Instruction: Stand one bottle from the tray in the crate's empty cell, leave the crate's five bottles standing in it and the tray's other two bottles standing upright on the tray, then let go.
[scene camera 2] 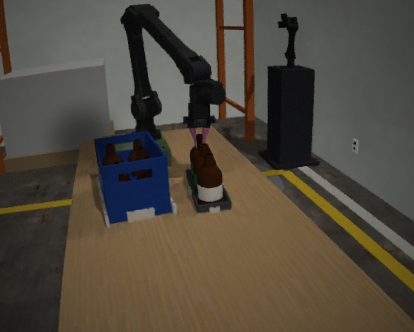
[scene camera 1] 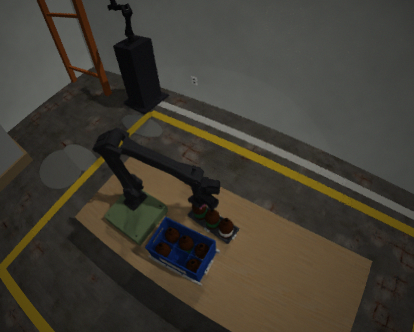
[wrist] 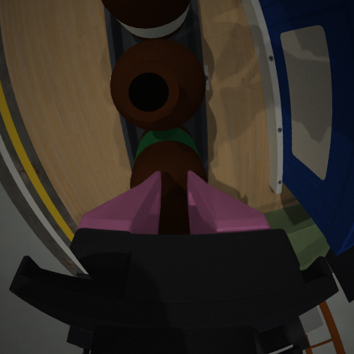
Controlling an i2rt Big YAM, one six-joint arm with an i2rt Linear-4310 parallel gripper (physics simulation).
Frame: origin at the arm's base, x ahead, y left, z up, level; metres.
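Seen in the pictures: gripper, fingertip midpoint: (scene camera 1: 201, 207); arm's base, origin of the base link: (scene camera 1: 135, 199).
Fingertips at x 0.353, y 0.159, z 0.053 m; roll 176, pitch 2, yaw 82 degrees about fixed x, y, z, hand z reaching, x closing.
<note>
Offsets run from my fingertips to a thing's middle. "spot": to the spot under its first point. Level surfaces: height alone.
The blue crate @[0.052 m ahead, 0.234 m right, 0.040 m down] (scene camera 1: 173, 262) (scene camera 2: 132, 195) (wrist: 342, 75) holds five brown bottles; its empty cell @[spot: 0.021 m ahead, 0.252 m right, 0.119 m down] (scene camera 1: 177, 254) is the middle one of the row farther from the tray. The dark tray @[spot: 0.202 m ahead, 0.003 m right, 0.112 m down] (scene camera 1: 233, 236) (scene camera 2: 225, 204) (wrist: 199, 30) holds three upright brown bottles in a line: a white-labelled one @[0.152 m ahead, 0.002 m right, 0.045 m down] (scene camera 1: 226, 226) (scene camera 2: 210, 177) (wrist: 150, 7) at the far end from the arm's base, a middle one @[0.063 m ahead, 0.003 m left, 0.045 m down] (scene camera 1: 212, 217) (wrist: 187, 95), and a green-labelled one @[0.027 m back, 0.008 m left, 0.043 m down] (scene camera 1: 200, 212) (wrist: 167, 162) nearest the base. My gripper (scene camera 1: 202, 206) (scene camera 2: 199, 141) (wrist: 173, 178) points down, its pink fingers shut on that last bottle's neck. Its base is hidden.
The crate stands close beside the tray on the wooden table @[0.128 m down] (scene camera 1: 280, 270) (scene camera 2: 200, 270). The arm's green base plate (scene camera 1: 135, 217) (wrist: 295, 227) lies behind the crate. A black pedestal (scene camera 1: 137, 72) (scene camera 2: 291, 115) with another small arm stands beyond the table, near an orange frame (scene camera 1: 91, 45) (scene camera 2: 249, 70).
</note>
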